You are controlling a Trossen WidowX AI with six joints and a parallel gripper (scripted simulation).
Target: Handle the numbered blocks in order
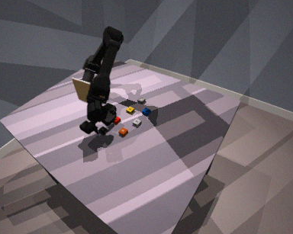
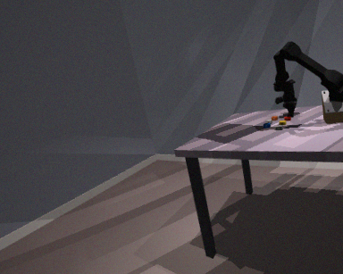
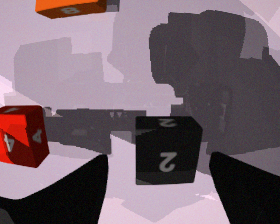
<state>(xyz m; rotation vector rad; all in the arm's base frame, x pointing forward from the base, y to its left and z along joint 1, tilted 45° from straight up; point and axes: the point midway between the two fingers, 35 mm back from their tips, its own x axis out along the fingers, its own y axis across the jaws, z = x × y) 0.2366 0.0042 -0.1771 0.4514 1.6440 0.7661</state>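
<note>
Now: the black block 1 cm ahead of my gripper tip. The rest, counted from my gripper tip: orange block: 9 cm ahead, 6 cm to the left; white block: 14 cm to the left, 10 cm ahead; red block: 9 cm to the left.
</note>
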